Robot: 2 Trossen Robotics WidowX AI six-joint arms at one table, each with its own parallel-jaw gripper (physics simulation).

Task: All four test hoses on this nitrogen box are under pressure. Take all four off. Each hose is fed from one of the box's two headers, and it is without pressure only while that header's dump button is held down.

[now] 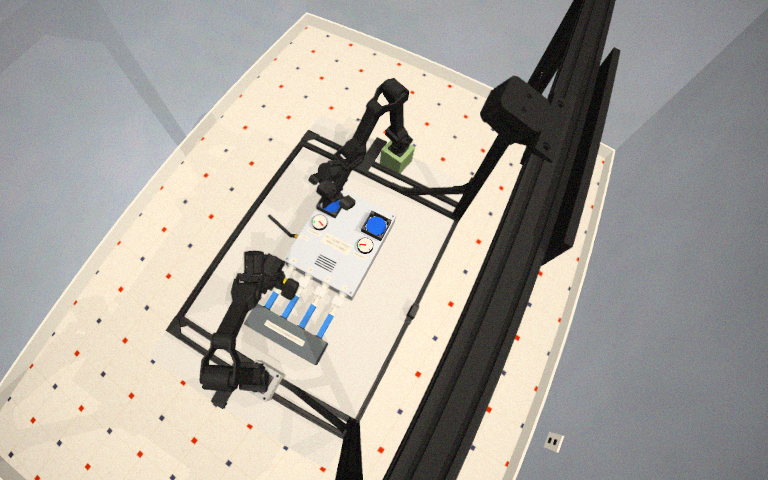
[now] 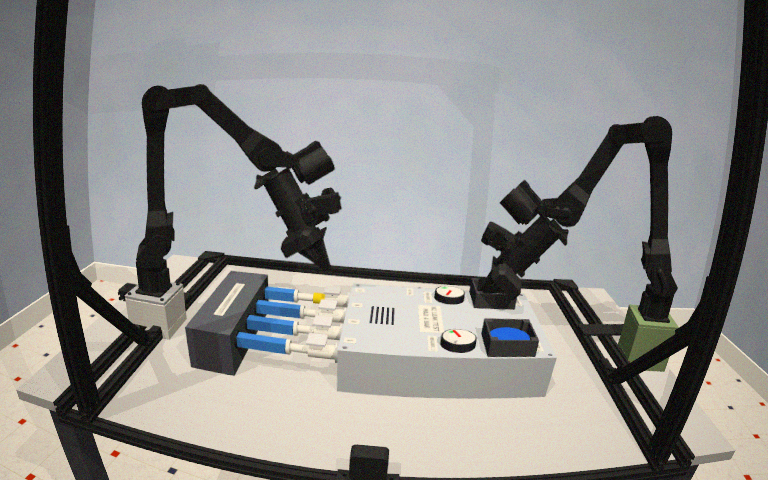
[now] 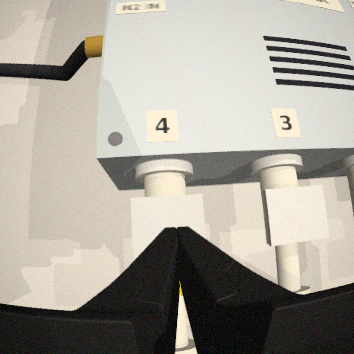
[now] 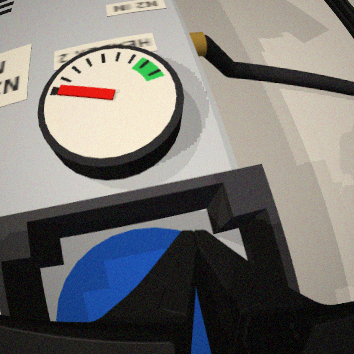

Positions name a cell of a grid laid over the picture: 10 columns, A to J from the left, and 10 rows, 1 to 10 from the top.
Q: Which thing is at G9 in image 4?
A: My right gripper.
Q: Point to a grey nitrogen box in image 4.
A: At E5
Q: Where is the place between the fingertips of my left gripper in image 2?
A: At E6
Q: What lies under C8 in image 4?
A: A blue dump button.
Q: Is my right gripper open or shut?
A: Shut.
